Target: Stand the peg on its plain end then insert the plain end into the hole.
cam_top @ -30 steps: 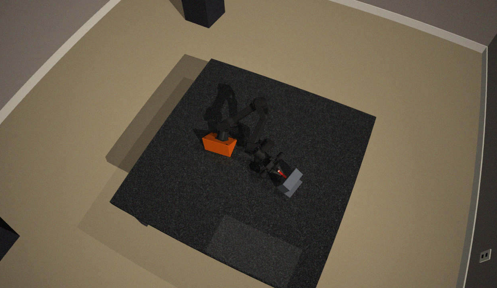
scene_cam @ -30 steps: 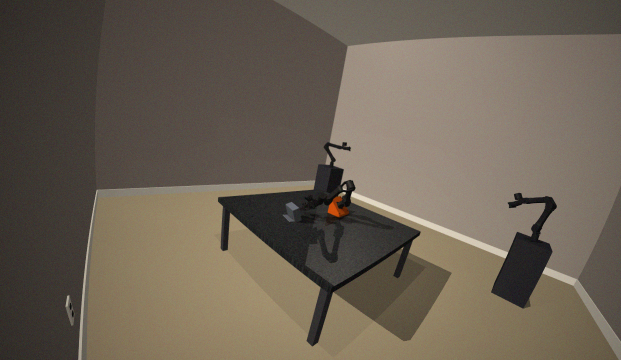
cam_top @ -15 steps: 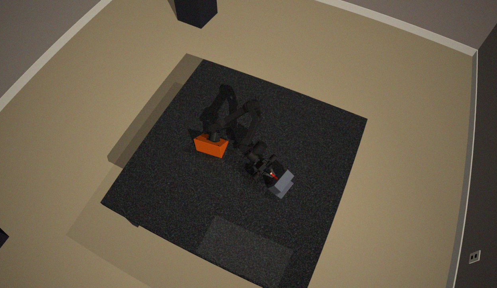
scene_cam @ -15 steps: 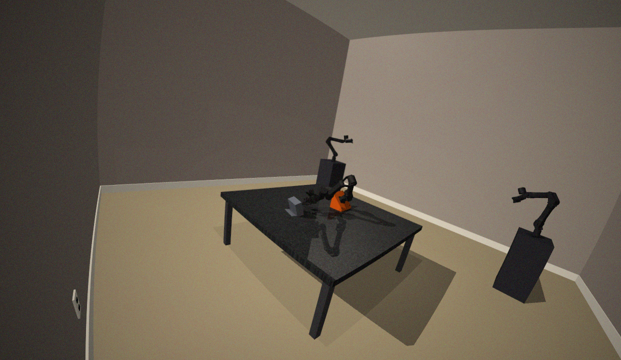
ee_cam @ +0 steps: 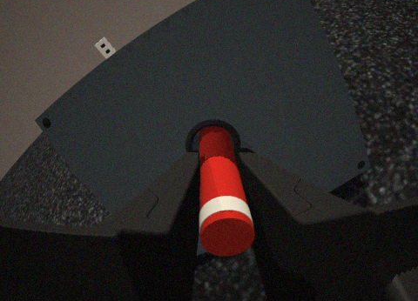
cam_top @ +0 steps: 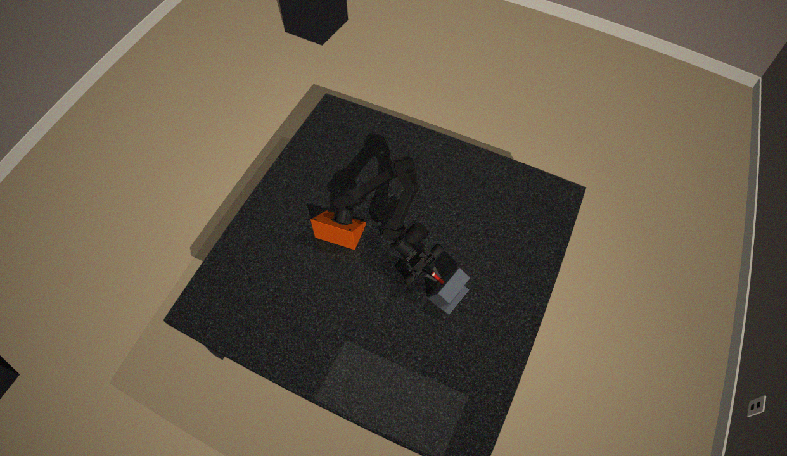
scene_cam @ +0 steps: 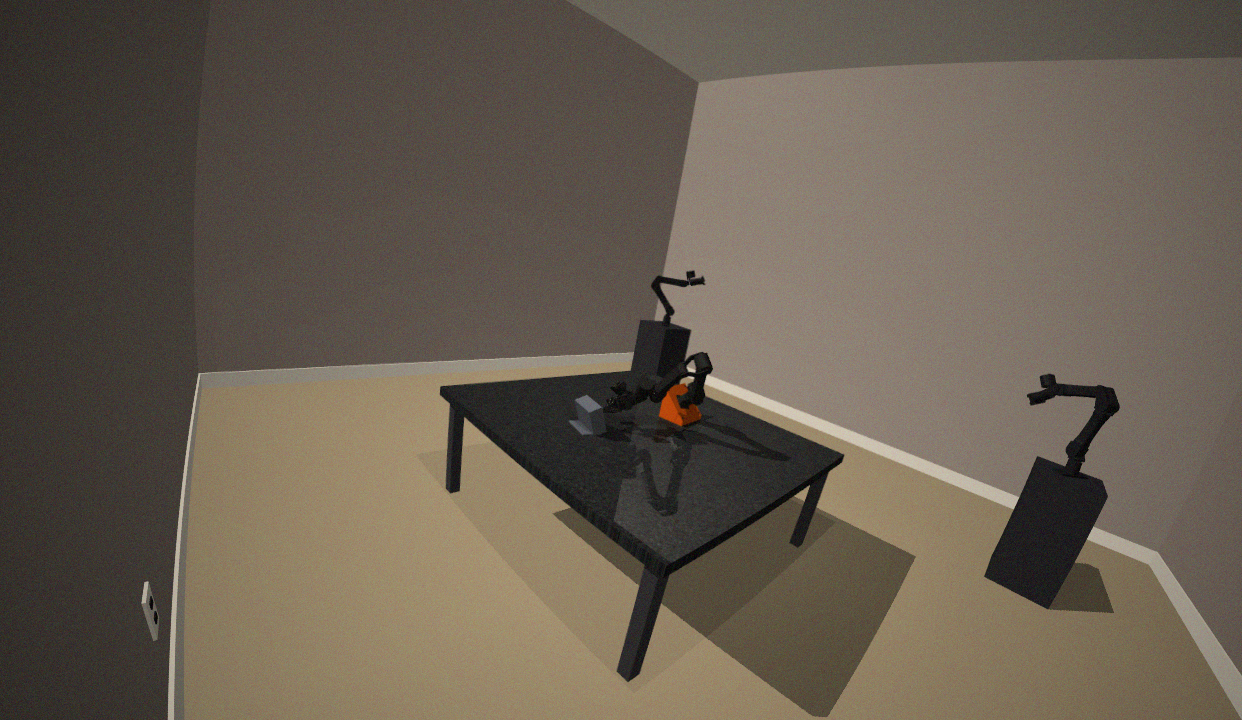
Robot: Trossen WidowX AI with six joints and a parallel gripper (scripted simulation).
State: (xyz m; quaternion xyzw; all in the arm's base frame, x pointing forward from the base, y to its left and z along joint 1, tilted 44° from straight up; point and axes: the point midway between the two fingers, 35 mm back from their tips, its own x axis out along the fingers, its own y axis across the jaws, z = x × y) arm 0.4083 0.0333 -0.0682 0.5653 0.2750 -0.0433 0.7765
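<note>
The red peg lies 2 cm behind my gripper tip. Round my gripper tip: grey sloped panel (4 cm ahead, 2 cm below).
</note>
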